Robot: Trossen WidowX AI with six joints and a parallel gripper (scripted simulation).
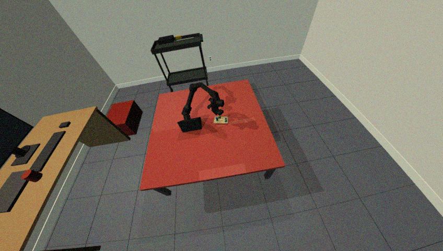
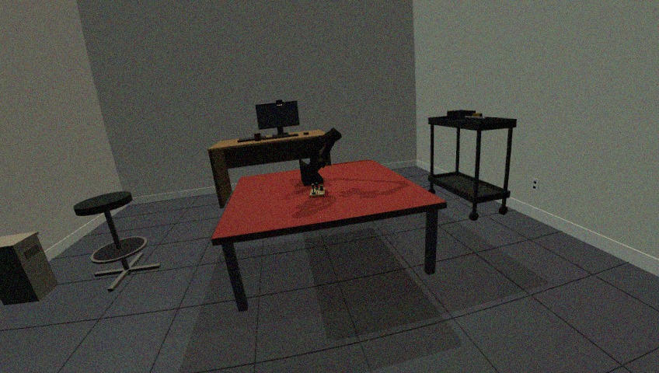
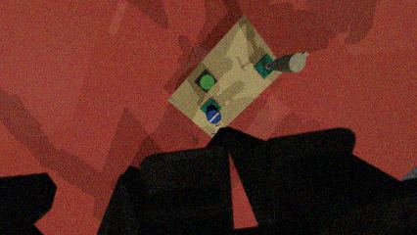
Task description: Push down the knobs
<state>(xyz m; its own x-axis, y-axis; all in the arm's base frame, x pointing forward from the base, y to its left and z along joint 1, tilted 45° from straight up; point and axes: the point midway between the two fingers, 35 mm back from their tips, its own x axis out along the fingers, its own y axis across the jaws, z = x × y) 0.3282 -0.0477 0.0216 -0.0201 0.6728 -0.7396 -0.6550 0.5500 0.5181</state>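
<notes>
Right now my gripper tip is 6 cm above the blue knob. Also, from my gripper tip: grey knob 9 cm ahead, 3 cm to the right, 4 cm below.
</notes>
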